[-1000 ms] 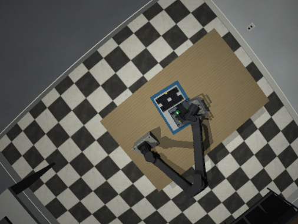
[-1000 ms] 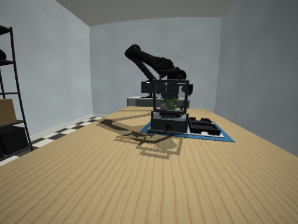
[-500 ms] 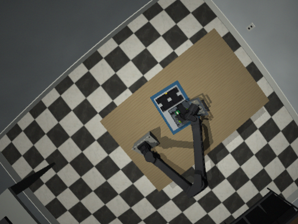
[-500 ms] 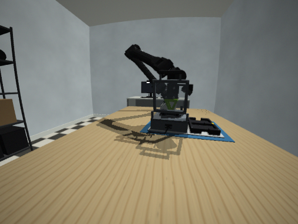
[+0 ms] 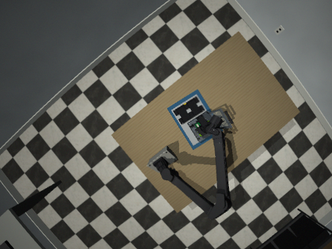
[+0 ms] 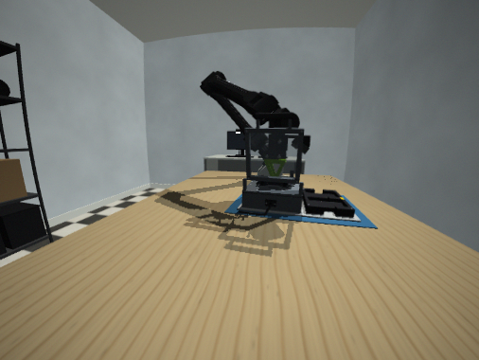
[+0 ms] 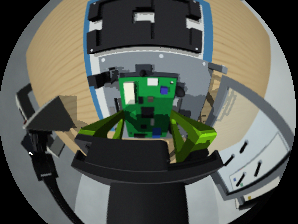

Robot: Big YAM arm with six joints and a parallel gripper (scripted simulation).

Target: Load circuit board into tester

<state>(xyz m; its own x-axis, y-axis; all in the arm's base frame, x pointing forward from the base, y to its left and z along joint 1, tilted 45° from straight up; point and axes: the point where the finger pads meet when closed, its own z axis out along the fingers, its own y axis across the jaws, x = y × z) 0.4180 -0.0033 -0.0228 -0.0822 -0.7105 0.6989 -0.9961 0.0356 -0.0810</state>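
Now: the green circuit board right at my hand. Round my hand: tester plate: 1 cm ahead, 1 cm to the left, 2 cm below; clear lid: 13 cm ahead, 1 cm to the right, 10 cm above.
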